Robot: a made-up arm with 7 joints. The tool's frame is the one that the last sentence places.
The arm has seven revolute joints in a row. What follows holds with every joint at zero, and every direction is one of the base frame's. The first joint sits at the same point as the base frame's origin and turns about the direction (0.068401, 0.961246, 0.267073), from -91.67 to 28.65 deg. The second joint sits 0.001 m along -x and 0.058 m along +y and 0.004 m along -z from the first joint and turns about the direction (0.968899, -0.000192, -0.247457), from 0 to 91.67 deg. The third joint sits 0.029 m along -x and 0.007 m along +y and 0.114 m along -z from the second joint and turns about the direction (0.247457, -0.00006, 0.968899), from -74.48 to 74.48 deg. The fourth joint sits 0.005 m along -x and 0.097 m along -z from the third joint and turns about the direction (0.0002, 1, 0.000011), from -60 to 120 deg. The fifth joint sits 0.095 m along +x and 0.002 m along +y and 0.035 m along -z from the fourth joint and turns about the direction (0.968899, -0.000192, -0.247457), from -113 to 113 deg. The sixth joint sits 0.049 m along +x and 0.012 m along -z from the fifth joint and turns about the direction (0.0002, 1, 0.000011), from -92.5 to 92.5 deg. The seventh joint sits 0.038 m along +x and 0.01 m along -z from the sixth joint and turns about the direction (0.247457, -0.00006, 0.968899), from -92.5 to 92.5 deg. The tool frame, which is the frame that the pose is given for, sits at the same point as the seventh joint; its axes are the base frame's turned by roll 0, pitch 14.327 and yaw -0.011 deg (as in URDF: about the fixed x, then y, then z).
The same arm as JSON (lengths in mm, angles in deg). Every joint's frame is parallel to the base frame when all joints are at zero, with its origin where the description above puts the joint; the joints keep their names.
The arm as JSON. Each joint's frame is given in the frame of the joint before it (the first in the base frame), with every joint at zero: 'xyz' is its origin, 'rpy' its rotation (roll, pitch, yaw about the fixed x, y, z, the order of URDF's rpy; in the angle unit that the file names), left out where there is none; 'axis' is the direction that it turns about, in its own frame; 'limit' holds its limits. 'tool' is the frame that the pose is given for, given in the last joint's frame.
{
  "units": {
    "length": "mm",
    "angle": "deg"
  },
  "joints": [
    {
      "name": "joint 1",
      "type": "revolute",
      "origin": {
        "xyz": [
          0.0,
          0.0,
          0.0
        ]
      },
      "axis": [
        0.068403,
        0.961235,
        0.26711
      ],
      "limit": {
        "lower": -91.67,
        "upper": 28.65
      }
    },
    {
      "name": "joint 2",
      "type": "revolute",
      "origin": {
        "xyz": [
          -1.0,
          58.0,
          -4.0
        ]
      },
      "axis": [
        0.968889,
        -0.0002,
        -0.247497
      ],
      "limit": {
        "lower": 0.0,
        "upper": 91.67
      }
    },
    {
      "name": "joint 3",
      "type": "revolute",
      "origin": {
        "xyz": [
          -29.0,
          7.0,
          -114.0
        ]
      },
      "axis": [
        0.247497,
        -0.0001,
        0.968889
      ],
      "limit": {
        "lower": -74.48,
        "upper": 74.48
      }
    },
    {
      "name": "joint 4",
      "type": "revolute",
      "origin": {
        "xyz": [
          -5.0,
          0.0,
          -97.0
        ]
      },
      "axis": [
        0.0002,
        1.0,
        0.0
      ],
      "limit": {
        "lower": -60.0,
        "upper": 120.0
      }
    },
    {
      "name": "joint 5",
      "type": "revolute",
      "origin": {
        "xyz": [
          95.0,
          2.0,
          -35.0
        ]
      },
      "axis": [
        0.968889,
        -0.0002,
        -0.247497
      ],
      "limit": {
        "lower": -113.0,
        "upper": 113.0
      }
    },
    {
      "name": "joint 6",
      "type": "revolute",
      "origin": {
        "xyz": [
          49.0,
          0.0,
          -12.0
        ]
      },
      "axis": [
        0.0002,
        1.0,
        0.0
      ],
      "limit": {
        "lower": -92.5,
        "upper": 92.5
      }
    },
    {
      "name": "joint 7",
      "type": "revolute",
      "origin": {
        "xyz": [
          38.0,
          0.0,
          -10.0
        ]
      },
      "axis": [
        0.247497,
        -0.0001,
        0.968889
      ],
      "limit": {
        "lower": -92.5,
        "upper": 92.5
      }
    }
  ],
  "tool": {
    "origin": {
      "xyz": [
        0.0,
        0.0,
        0.0
      ],
      "rpy": [
        0.0,
        14.33,
        -0.01
      ]
    }
  }
}

